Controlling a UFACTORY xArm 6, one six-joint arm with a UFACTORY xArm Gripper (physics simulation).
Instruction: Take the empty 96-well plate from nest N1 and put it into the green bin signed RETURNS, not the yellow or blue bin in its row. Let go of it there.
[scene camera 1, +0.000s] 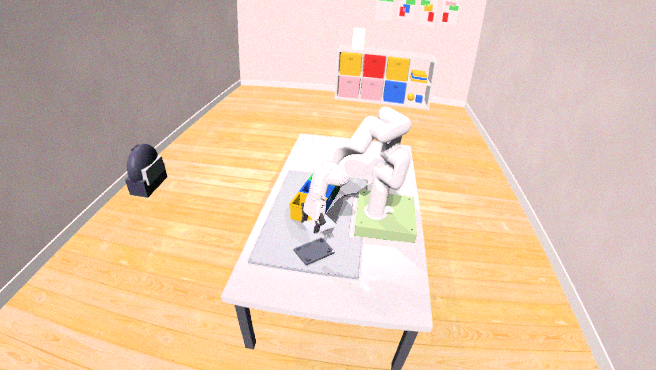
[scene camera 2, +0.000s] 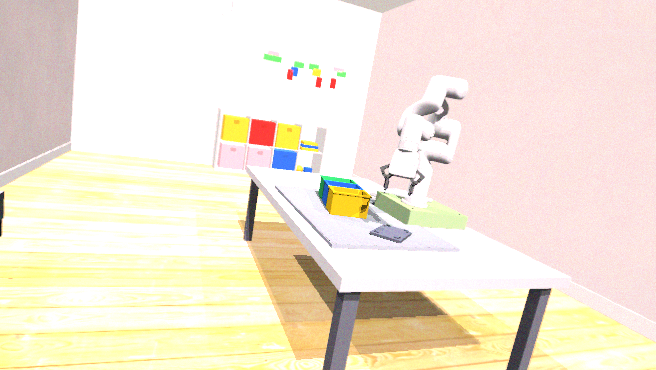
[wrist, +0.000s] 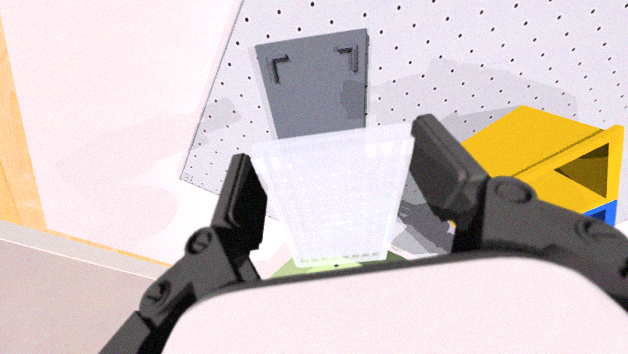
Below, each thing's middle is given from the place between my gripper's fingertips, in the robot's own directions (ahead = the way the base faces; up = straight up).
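Measured from the white 96-well plate (wrist: 335, 196), my hand is 3 cm to the left of it and 4 cm past it. Going by their middles, that plate is the nearest to my hand of the things named here. The dark grey nest (wrist: 316, 91) lies 2 cm behind my hand and 1 cm to the right of it, and it is also 16 cm below my hand.
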